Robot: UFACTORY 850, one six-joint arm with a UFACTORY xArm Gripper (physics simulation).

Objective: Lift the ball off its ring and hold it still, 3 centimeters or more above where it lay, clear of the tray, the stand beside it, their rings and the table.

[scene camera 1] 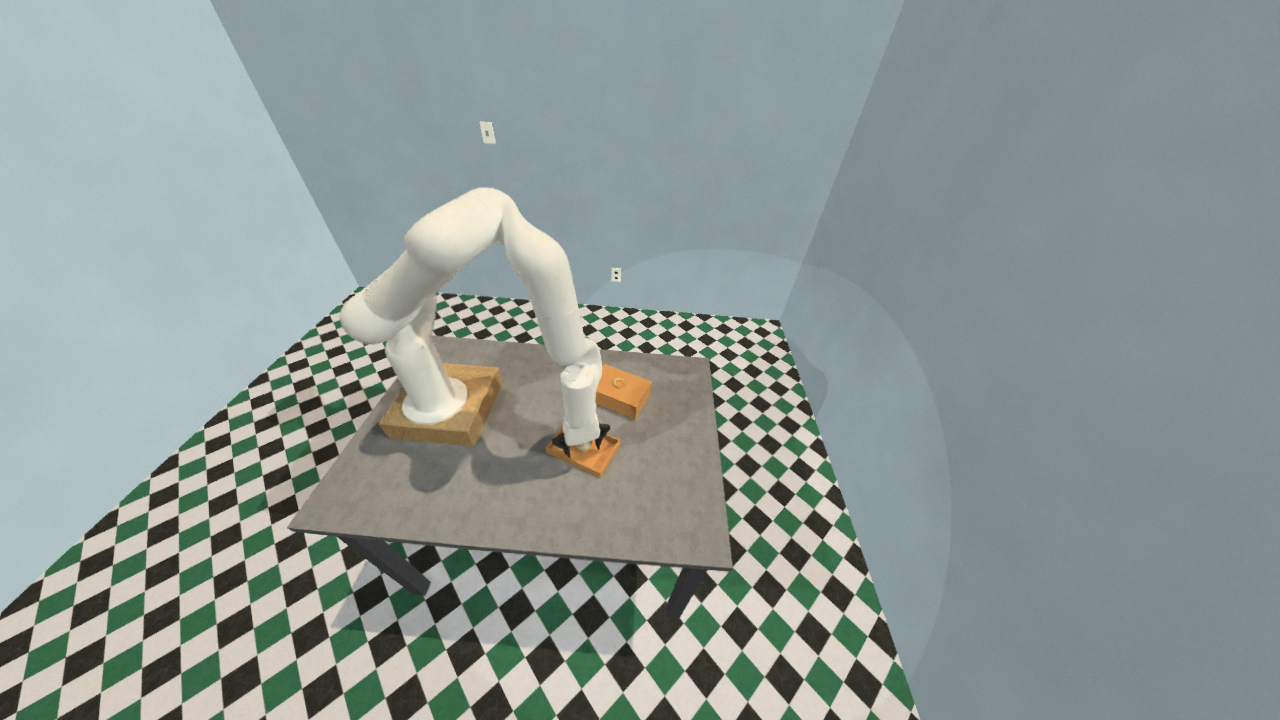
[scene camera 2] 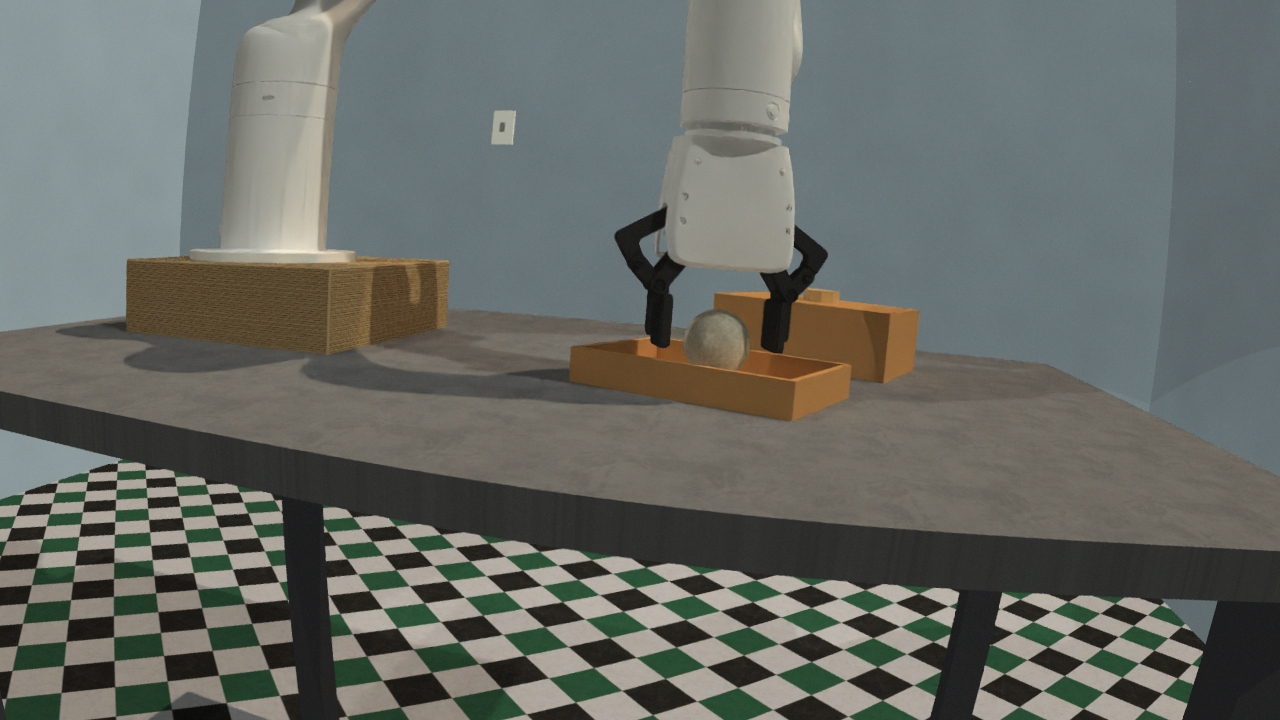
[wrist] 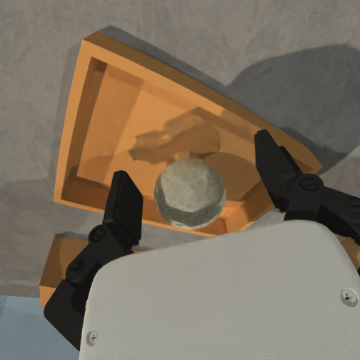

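Note:
The pale grey-beige ball [scene camera 2: 716,338] [wrist: 190,194] sits in the orange tray [scene camera 1: 580,463] [scene camera 2: 680,379] [wrist: 165,75]; under the gripper it is mostly hidden in scene camera 1. A bit of its ring [wrist: 185,155] shows at the ball's edge in the wrist view. My gripper [scene camera 1: 581,448] [scene camera 2: 716,346] [wrist: 191,166] is open and points down over the tray. Its black fingers stand on either side of the ball, with gaps on both sides, their tips beside the ball in scene camera 2.
The orange stand [scene camera 1: 624,399] [scene camera 2: 796,335] [wrist: 56,260], taller than the tray, stands behind it with a ring [scene camera 2: 821,295] on top. The arm's wooden base block [scene camera 1: 479,420] [scene camera 2: 228,304] is at the left of the grey table [scene camera 1: 501,528] [scene camera 2: 501,420].

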